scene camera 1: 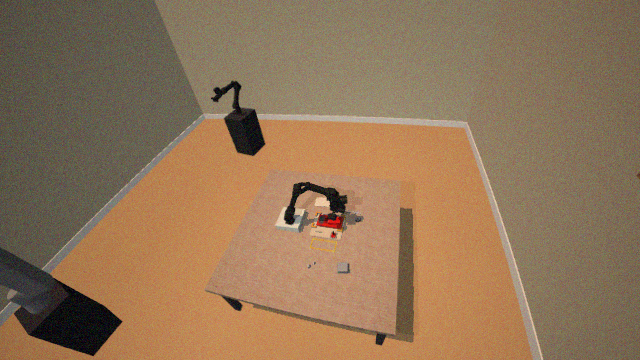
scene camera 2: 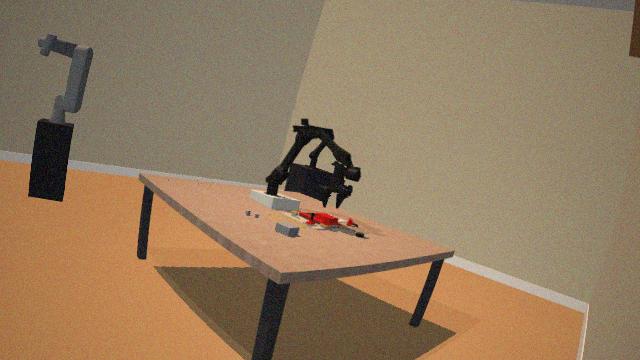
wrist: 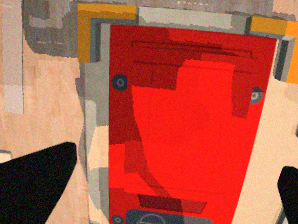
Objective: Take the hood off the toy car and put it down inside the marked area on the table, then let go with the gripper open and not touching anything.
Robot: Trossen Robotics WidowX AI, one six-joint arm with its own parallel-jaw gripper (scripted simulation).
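A red hood [wrist: 185, 112] is visible. The gripper [wrist: 177, 164] is open and holds nothing.
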